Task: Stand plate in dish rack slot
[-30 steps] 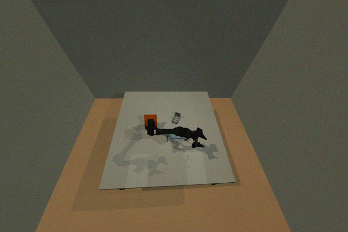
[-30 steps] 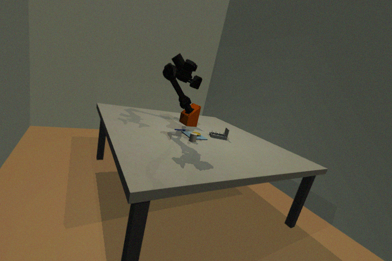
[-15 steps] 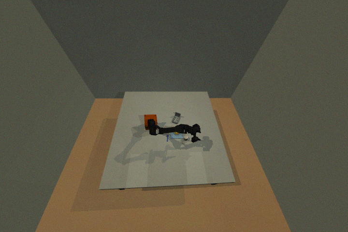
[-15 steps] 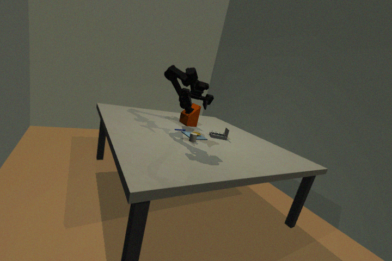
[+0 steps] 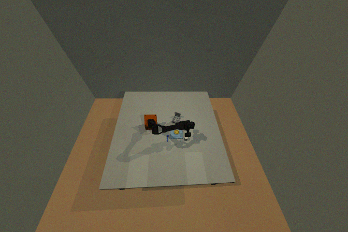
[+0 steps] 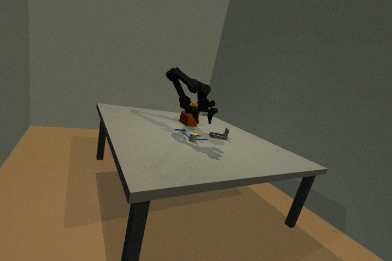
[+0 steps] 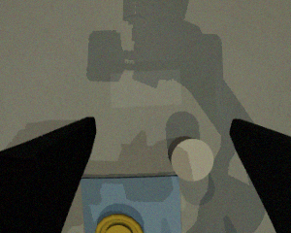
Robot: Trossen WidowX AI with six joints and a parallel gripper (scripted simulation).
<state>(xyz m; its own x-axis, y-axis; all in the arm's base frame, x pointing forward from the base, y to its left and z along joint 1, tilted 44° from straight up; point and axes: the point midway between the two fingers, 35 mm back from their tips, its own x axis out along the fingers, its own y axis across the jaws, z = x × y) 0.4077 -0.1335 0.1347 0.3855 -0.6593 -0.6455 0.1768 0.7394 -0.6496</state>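
Right now my gripper tip is 13 cm past the plate, 7 cm to the right of it and 11 cm above it. From my gripper tip the other things lie so: dish rack (10 cm behind, 26 cm to the left, 10 cm below); then blue spoon (25 cm behind, 2 cm to the left, 12 cm below); then cup (4 cm behind, 3 cm to the right, 10 cm below).
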